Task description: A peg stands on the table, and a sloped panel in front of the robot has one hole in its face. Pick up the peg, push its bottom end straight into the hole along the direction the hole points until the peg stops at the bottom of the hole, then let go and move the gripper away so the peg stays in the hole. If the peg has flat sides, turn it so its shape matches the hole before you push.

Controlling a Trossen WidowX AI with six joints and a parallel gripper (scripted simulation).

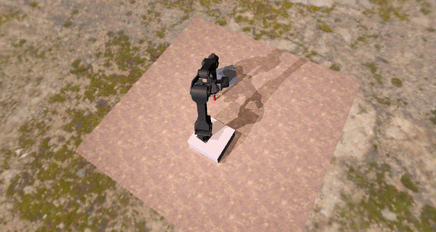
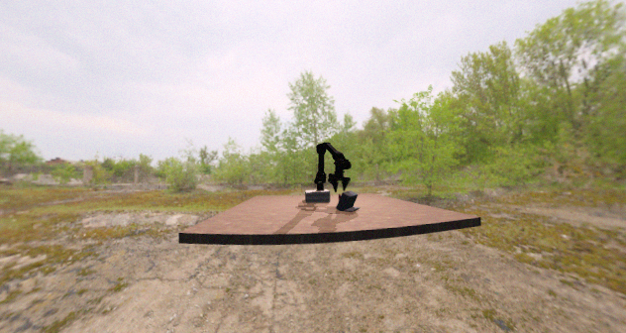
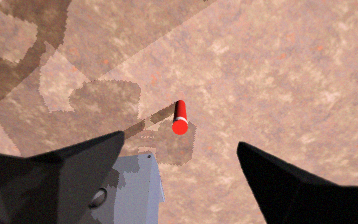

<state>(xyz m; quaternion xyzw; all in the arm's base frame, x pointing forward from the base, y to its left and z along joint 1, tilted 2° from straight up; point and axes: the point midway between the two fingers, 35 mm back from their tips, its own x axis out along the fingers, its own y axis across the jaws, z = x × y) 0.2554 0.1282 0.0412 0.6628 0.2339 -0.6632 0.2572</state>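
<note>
My gripper tip is 40 mm above the red round peg. The rest, counted from my gripper tip: grey sloped panel 160 mm ahead, 20 mm to the left, 50 mm below.
</note>
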